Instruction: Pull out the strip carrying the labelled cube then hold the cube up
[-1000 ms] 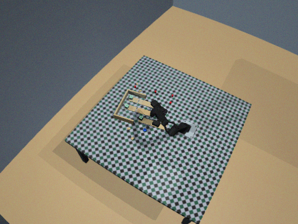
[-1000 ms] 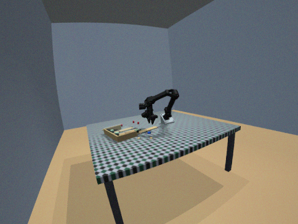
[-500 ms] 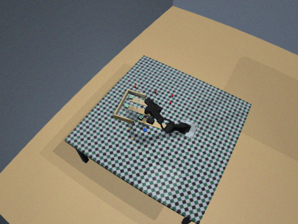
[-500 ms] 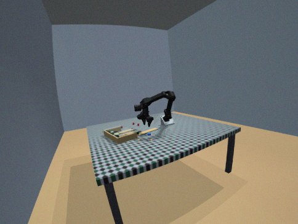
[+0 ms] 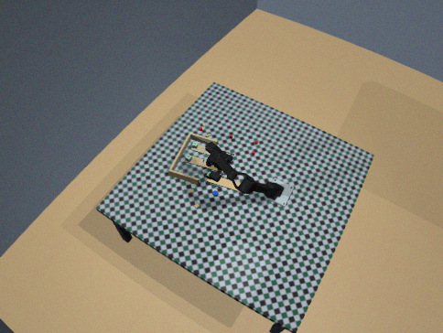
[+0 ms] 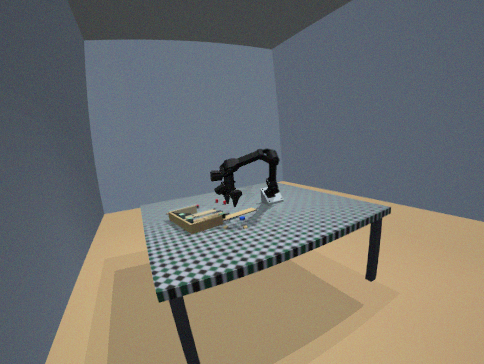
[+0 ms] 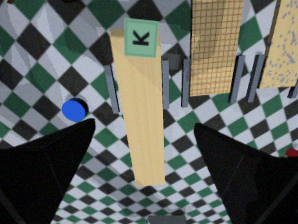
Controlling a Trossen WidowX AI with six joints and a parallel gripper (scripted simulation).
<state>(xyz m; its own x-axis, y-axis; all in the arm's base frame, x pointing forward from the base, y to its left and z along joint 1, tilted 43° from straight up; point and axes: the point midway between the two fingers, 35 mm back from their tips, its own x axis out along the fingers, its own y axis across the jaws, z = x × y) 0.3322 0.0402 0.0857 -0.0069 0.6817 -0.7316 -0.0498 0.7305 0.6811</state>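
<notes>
Now: the blue disc 2 cm behind my gripper tip, 9 cm to the left of it and 6 cm below it.
</notes>
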